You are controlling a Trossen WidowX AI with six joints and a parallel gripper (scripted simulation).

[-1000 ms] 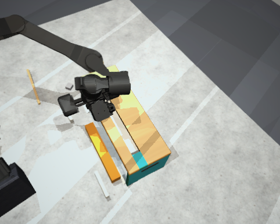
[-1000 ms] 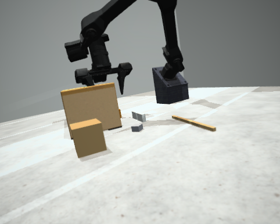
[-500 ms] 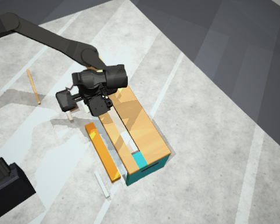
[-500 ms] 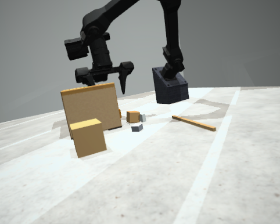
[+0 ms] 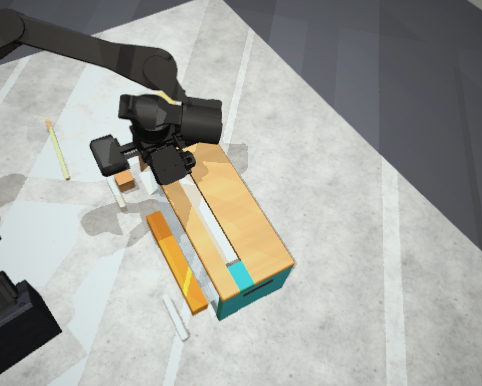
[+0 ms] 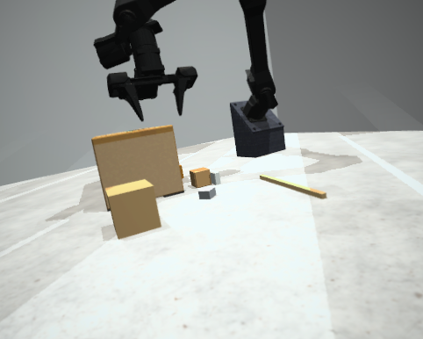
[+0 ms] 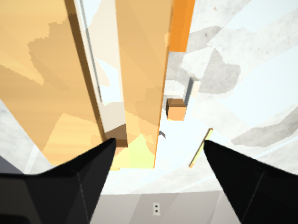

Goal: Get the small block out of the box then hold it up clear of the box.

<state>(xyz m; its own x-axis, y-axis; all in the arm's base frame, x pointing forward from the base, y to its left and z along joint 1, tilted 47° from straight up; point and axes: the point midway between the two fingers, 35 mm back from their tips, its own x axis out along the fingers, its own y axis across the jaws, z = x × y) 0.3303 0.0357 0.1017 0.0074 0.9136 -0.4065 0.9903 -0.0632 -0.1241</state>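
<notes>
Now: gripper tip 4 cm past the orange block, 6 cm to the right of it and 13 cm above it. From my gripper tip the other things lie so: thin yellow stick 11 cm behind, 22 cm to the left, 14 cm below; grey block 15 cm to the left, 14 cm below.
</notes>
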